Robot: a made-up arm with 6 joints.
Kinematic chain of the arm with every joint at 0, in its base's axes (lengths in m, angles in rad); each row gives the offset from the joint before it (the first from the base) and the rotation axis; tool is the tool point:
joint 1: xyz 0 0 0.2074 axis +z
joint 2: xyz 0 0.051 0 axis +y
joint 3: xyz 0 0 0.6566 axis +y
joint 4: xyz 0 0 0.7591 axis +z
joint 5: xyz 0 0 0 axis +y
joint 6: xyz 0 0 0.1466 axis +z
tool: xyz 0 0 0
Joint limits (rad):
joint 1: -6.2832..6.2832
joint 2: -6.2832..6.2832
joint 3: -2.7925..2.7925
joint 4: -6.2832..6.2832
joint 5: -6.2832..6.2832
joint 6: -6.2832..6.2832
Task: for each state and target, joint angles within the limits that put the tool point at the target. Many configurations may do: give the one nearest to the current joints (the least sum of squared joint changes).
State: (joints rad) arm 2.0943 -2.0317 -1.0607 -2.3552 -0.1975 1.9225
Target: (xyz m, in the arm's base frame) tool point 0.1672 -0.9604 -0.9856
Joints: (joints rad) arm 1.8143 -2.2644 -0.3539 -2.3613 -0.1784 1.9225
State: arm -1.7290 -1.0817 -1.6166 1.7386 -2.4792 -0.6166
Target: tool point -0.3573 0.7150 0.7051
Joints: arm -1.1520 -0.2638 -1.5434 1.7365 -2.4989 -0.6166
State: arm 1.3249 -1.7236 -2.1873 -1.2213 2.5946 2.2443
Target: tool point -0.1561 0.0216 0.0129
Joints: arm 0.5369 -1.3372 -2.7608 -1.2803 3.4858 2.2443
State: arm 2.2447 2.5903 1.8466 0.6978 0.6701 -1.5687
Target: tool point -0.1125 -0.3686 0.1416
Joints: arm 1.6161 2.6213 2.6229 0.7451 0.9032 -1.5687
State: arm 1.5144 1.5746 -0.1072 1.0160 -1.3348 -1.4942
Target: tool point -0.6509 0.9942 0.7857
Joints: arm 2.2043 1.5171 -0.6229 0.9016 -1.6056 -1.4942
